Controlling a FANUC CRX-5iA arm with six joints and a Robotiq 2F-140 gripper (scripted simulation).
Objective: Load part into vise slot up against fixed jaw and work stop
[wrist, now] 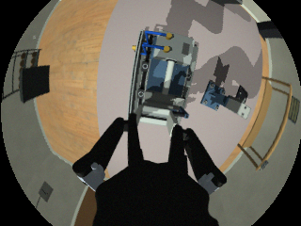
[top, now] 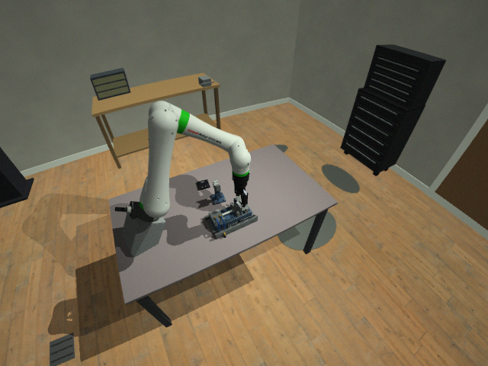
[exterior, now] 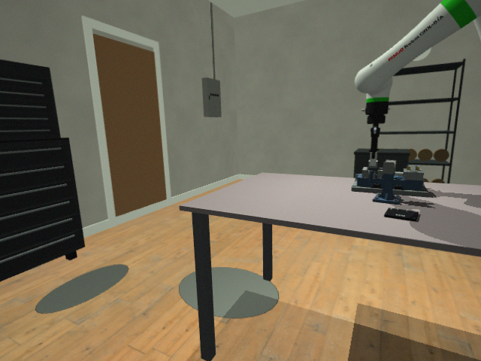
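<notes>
My hand is 20 mm above the part. Round my hand: air cylinder: 160 mm behind, 60 mm below, 10 mm to the left; then vise: 100 mm below, 70 mm behind, 20 mm to the left; then black infeed plate: 410 mm to the left, 140 mm below, 130 mm behind.
</notes>
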